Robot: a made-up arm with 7 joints. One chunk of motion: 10 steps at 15 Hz.
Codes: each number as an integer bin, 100 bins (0 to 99) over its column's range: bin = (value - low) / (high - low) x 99, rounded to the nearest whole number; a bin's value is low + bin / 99 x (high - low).
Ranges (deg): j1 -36..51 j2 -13..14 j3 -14..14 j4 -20..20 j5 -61..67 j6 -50..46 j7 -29..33
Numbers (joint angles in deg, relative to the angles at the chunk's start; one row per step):
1: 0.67 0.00 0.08 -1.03 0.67 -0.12 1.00
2: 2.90 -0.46 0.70 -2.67 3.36 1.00 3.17
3: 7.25 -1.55 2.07 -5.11 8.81 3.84 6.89
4: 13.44 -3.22 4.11 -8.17 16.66 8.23 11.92
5: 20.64 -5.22 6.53 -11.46 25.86 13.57 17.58
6: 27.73 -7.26 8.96 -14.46 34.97 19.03 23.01
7: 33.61 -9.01 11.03 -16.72 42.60 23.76 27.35
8: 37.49 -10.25 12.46 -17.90 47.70 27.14 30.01
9: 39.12 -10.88 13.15 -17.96 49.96 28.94 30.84
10: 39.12 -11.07 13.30 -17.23 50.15 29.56 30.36
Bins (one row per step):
1: 42 48 50 47 48 51 48
2: 44 46 52 43 50 53 51
3: 49 42 57 37 54 56 57
4: 56 36 64 29 60 60 65
5: 64 29 73 21 67 66 74
6: 73 21 81 14 74 71 83
7: 79 15 88 8 80 76 90
8: 84 10 94 5 84 80 94
9: 85 8 96 5 86 81 96
10: 85 7 97 7 86 82 95

